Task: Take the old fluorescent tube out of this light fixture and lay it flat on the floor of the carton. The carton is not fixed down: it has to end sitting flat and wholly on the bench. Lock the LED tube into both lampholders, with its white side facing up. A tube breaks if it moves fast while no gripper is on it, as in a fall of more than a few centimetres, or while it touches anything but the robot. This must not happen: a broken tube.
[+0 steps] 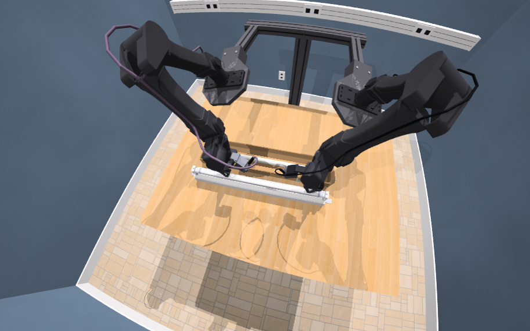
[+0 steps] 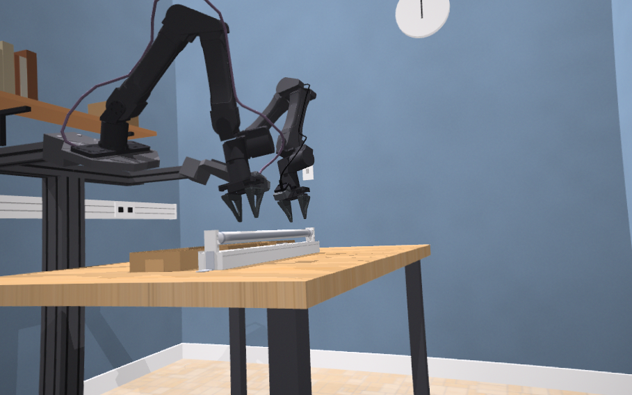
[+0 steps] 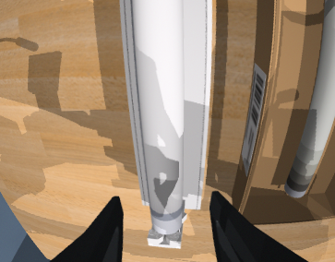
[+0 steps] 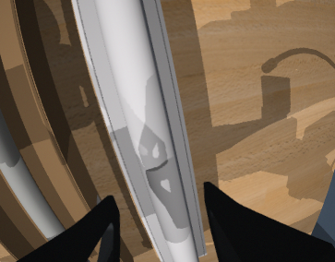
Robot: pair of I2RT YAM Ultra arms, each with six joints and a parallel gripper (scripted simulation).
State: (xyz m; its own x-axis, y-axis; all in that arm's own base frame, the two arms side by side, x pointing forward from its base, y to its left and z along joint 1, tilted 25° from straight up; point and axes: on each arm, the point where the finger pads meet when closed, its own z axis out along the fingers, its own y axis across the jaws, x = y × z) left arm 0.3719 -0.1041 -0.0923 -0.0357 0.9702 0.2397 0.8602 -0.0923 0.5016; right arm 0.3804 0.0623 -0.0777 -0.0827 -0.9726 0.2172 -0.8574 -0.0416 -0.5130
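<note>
Right now the light fixture is 1 cm ahead of my right hand, 12 cm to the left of it and 6 cm below it. From my right hand the other things lie so: LED tube (1 cm ahead, 12 cm to the left, 5 cm below); brown carton (13 cm behind, 12 cm to the left, 9 cm below); old fluorescent tube (13 cm behind, 12 cm to the left, 10 cm below).
</note>
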